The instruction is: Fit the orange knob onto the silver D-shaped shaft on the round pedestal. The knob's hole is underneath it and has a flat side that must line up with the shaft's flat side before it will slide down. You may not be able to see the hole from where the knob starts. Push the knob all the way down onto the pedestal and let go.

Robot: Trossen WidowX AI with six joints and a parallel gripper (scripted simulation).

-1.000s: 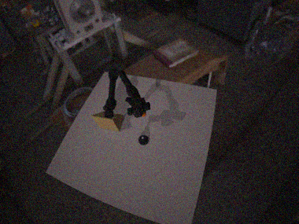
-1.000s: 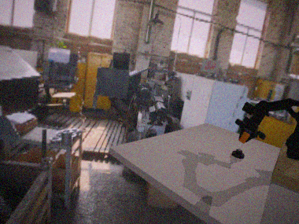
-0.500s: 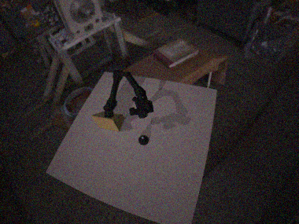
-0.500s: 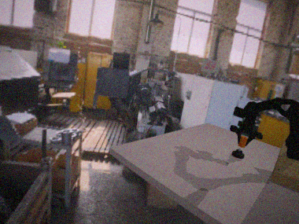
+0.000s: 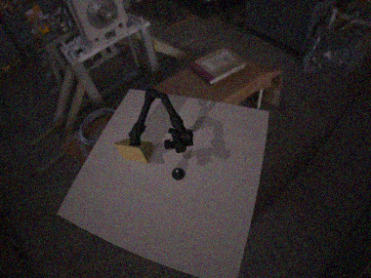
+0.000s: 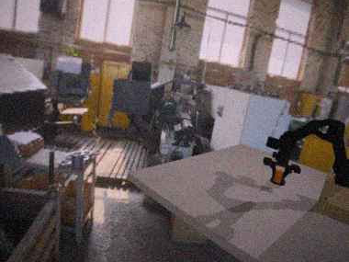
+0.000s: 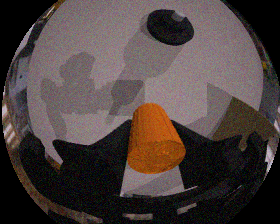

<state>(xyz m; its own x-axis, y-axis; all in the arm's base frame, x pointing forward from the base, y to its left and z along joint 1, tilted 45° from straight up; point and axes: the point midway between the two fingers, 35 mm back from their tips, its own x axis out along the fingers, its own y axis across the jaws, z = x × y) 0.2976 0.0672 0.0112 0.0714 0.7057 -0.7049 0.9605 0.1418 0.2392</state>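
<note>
The round dark pedestal is 160 mm to the right of my gripper tip and 40 mm below it. Round my gripper tip: orange knob: 30 mm above.
</note>
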